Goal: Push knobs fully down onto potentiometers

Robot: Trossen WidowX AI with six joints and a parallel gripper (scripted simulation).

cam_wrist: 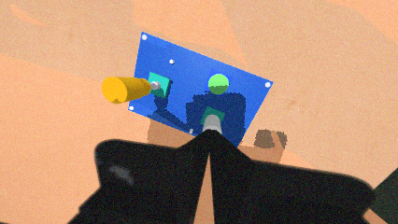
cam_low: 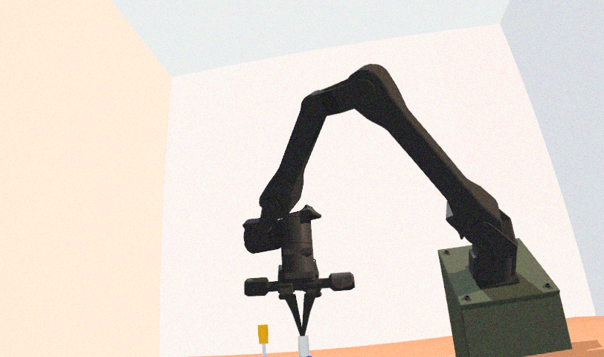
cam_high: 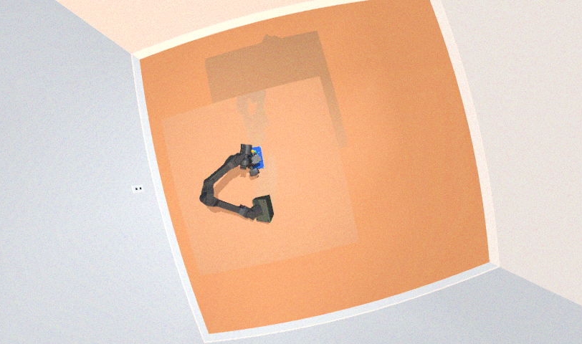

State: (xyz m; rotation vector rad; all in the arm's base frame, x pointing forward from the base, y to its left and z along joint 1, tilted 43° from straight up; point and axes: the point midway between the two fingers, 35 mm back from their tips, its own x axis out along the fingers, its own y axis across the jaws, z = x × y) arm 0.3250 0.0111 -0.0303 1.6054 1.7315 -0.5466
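The grey knob is 1 cm below my gripper tip.
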